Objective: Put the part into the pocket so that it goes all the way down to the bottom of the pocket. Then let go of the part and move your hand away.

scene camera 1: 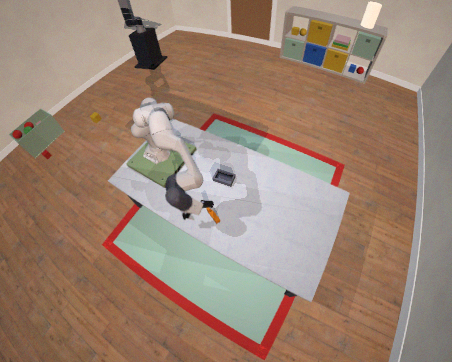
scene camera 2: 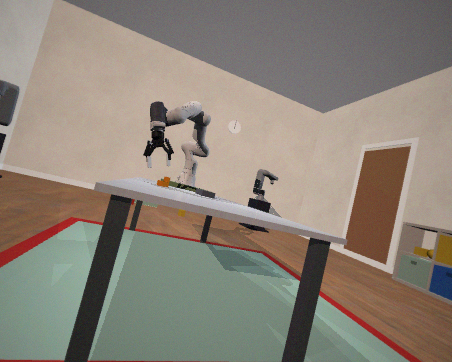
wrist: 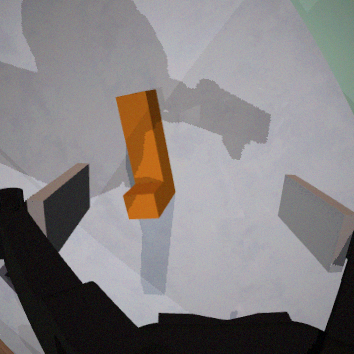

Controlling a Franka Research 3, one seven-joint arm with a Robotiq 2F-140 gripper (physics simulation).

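The orange part is an L-shaped bar lying on the white table. In the wrist view it lies beyond and between the two fingertips, left of the middle, its short raised end nearest the gripper. The dark grey block with the pocket lies on the table nearer its middle; its opening shows in scene camera 1. My gripper is open and empty, pointing down, well above the table and the part.
The arm stands on a green base plate at one end of the table. A second, dark robot on a black pedestal stands on the floor beyond. A shelf unit stands by the far wall.
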